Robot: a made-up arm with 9 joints. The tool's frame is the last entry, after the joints. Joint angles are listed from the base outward. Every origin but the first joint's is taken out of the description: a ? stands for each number. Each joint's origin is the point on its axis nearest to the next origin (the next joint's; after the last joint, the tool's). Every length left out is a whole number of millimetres.
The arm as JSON. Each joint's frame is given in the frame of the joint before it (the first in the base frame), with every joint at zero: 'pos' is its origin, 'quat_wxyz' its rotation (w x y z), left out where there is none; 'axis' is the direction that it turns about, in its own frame. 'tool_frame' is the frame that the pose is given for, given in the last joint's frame.
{
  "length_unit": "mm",
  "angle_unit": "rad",
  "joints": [
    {
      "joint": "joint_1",
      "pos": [
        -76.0,
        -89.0,
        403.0
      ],
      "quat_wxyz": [
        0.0,
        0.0,
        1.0,
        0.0
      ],
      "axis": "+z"
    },
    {
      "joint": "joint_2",
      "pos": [
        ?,
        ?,
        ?
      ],
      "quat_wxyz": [
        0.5,
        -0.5,
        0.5,
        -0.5
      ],
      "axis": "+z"
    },
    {
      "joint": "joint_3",
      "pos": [
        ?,
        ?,
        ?
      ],
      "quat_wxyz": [
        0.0,
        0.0,
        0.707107,
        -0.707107
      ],
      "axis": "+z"
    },
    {
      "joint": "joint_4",
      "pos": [
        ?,
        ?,
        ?
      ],
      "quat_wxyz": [
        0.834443,
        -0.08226,
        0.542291,
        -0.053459
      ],
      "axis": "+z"
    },
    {
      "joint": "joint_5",
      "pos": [
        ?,
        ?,
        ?
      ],
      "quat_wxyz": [
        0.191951,
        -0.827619,
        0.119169,
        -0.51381
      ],
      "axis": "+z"
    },
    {
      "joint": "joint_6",
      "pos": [
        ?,
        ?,
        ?
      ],
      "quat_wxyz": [
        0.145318,
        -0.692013,
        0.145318,
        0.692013
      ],
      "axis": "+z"
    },
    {
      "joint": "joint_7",
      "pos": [
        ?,
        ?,
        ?
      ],
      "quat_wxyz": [
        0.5,
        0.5,
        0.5,
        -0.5
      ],
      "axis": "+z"
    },
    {
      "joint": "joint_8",
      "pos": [
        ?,
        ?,
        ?
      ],
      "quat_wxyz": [
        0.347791,
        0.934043,
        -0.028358,
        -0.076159
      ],
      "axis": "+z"
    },
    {
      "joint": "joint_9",
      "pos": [
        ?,
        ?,
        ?
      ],
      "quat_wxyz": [
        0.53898,
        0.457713,
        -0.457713,
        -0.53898
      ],
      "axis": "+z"
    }
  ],
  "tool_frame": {
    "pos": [
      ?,
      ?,
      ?
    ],
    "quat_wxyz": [
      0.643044,
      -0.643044,
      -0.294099,
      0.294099
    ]
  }
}
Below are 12 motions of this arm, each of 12 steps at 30 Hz.
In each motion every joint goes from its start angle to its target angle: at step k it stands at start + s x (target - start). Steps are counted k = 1, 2, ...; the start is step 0. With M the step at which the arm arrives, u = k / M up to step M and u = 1 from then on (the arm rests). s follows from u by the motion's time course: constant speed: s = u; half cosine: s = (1 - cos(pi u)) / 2; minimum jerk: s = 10 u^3 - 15 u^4 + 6 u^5.
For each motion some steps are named. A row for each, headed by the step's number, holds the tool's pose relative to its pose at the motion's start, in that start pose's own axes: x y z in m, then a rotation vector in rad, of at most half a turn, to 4 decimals.
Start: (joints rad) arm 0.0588 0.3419 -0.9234 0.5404 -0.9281 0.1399 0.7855 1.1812 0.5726
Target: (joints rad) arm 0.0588 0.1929 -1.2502 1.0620 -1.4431 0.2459 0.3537 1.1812 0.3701
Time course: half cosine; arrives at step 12
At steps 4, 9, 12:
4: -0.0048 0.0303 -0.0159 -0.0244 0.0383 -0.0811
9: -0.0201 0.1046 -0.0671 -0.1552 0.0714 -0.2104
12: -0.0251 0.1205 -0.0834 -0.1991 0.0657 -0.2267

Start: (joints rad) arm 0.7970 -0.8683 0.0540 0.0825 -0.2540 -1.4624 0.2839 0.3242 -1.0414
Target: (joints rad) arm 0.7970 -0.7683 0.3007 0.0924 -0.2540 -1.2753 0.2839 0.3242 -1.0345
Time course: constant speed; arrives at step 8
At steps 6, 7, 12:
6: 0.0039 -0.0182 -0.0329 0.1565 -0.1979 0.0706
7: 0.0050 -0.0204 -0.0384 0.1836 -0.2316 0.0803
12: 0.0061 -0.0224 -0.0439 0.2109 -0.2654 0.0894

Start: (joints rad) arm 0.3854 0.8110 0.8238 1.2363 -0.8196 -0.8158 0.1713 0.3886 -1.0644
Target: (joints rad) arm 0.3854 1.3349 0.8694 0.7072 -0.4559 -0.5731 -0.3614 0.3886 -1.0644
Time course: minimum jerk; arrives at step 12
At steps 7, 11, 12:
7: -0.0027 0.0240 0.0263 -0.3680 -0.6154 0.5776
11: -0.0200 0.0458 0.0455 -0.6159 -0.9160 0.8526
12: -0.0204 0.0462 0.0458 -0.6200 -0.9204 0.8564

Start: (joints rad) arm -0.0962 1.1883 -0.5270 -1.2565 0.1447 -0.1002 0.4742 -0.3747 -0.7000
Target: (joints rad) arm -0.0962 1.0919 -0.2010 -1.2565 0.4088 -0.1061 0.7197 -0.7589 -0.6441
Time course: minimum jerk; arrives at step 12
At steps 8, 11, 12:
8: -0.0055 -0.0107 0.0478 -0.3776 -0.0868 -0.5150
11: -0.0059 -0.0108 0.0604 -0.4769 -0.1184 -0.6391
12: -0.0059 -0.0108 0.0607 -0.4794 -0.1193 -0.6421

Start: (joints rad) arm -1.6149 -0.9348 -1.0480 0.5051 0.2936 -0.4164 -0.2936 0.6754 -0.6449
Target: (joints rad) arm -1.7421 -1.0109 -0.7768 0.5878 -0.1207 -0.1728 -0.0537 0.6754 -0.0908
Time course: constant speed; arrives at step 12
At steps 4, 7, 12:
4: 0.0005 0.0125 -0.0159 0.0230 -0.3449 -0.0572
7: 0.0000 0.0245 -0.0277 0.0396 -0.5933 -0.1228
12: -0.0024 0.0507 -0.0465 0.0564 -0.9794 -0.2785

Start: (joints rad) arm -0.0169 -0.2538 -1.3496 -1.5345 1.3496 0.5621 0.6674 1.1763 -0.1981
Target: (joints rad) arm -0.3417 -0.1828 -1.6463 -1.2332 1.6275 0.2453 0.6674 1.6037 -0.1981
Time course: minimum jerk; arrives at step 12
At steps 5, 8, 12:
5: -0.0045 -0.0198 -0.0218 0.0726 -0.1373 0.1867
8: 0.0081 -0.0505 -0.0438 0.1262 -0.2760 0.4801
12: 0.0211 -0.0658 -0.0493 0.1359 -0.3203 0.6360

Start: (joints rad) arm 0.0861 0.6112 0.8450 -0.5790 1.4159 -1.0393 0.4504 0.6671 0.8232
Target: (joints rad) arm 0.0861 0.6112 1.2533 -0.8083 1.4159 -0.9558 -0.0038 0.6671 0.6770
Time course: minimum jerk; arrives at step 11
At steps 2, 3, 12:
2: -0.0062 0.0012 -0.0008 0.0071 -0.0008 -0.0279
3: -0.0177 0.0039 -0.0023 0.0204 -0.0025 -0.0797
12: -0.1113 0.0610 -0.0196 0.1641 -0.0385 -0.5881

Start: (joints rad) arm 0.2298 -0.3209 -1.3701 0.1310 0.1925 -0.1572 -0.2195 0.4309 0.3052
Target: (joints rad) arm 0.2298 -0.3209 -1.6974 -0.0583 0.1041 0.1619 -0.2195 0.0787 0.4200
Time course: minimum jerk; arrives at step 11
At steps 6, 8, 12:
6: 0.0085 0.0159 0.0043 -0.1647 -0.1893 0.2252
8: 0.0093 0.0228 0.0049 -0.2155 -0.3034 0.3257
12: 0.0091 0.0256 0.0049 -0.2316 -0.3586 0.3678

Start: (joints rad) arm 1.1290 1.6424 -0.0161 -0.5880 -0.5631 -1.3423 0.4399 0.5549 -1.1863
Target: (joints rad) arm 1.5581 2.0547 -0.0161 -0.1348 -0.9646 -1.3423 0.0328 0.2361 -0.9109
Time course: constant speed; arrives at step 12
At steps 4, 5, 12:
4: 0.0222 0.0069 -0.0469 0.3656 0.0562 0.0148
5: 0.0254 0.0106 -0.0584 0.4594 0.0662 0.0039
12: 0.0327 0.0459 -0.1194 1.0998 0.0829 -0.2318

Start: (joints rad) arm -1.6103 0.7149 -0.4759 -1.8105 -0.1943 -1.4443 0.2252 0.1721 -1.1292
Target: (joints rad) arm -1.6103 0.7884 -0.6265 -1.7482 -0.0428 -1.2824 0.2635 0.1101 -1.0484
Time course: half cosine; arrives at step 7
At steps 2, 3, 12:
2: -0.0036 -0.0026 0.0009 -0.0417 -0.0333 -0.0298
3: -0.0073 -0.0054 0.0020 -0.0866 -0.0703 -0.0594
12: -0.0181 -0.0134 0.0062 -0.2265 -0.1929 -0.1357

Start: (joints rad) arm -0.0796 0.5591 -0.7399 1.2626 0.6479 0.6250 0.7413 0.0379 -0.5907
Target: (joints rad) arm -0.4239 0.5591 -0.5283 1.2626 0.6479 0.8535 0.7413 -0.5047 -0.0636
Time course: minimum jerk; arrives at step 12
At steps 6, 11, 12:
6: -0.0093 -0.0121 0.0008 -0.1139 -0.3709 -0.3592
11: -0.0120 -0.0210 0.0006 -0.2682 -0.7236 -0.6988
12: -0.0120 -0.0211 0.0006 -0.2699 -0.7271 -0.7022

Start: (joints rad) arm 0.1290 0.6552 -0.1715 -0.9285 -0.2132 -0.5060 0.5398 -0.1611 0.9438
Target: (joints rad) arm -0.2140 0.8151 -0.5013 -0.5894 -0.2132 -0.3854 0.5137 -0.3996 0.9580
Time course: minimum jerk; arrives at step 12
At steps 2, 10, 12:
2: -0.0010 -0.0003 -0.0025 0.0046 -0.0094 0.0084
10: -0.0119 0.0013 -0.0647 0.0686 -0.2737 0.2715
12: -0.0118 0.0017 -0.0668 0.0685 -0.2847 0.2828

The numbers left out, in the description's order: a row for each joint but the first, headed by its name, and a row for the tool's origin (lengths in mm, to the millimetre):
joint_2: 91.0 -25.0 0.0
joint_3: 1.0 -185.0 0.0
joint_4: 68.0 -20.0 0.0
joint_5: -56.0 133.0 0.0
joint_6: 44.0 100.0 0.0
joint_7: -159.0 1.0 0.0
joint_8: -95.0 110.0 0.0
joint_9: -32.0 51.0 0.0
tool: 23.0 1.0 0.0

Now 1 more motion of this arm.
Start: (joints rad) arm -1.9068 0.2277 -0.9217 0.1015 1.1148 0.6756 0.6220 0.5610 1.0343
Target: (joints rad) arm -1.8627 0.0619 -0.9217 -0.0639 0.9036 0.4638 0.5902 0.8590 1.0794
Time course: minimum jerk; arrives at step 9
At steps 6, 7, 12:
6: 0.0404 0.0128 -0.0271 0.1030 -0.0031 0.0465
7: 0.0462 0.0156 -0.0312 0.1163 -0.0042 0.0497
12: 0.0494 0.0173 -0.0334 0.1234 -0.0050 0.0509

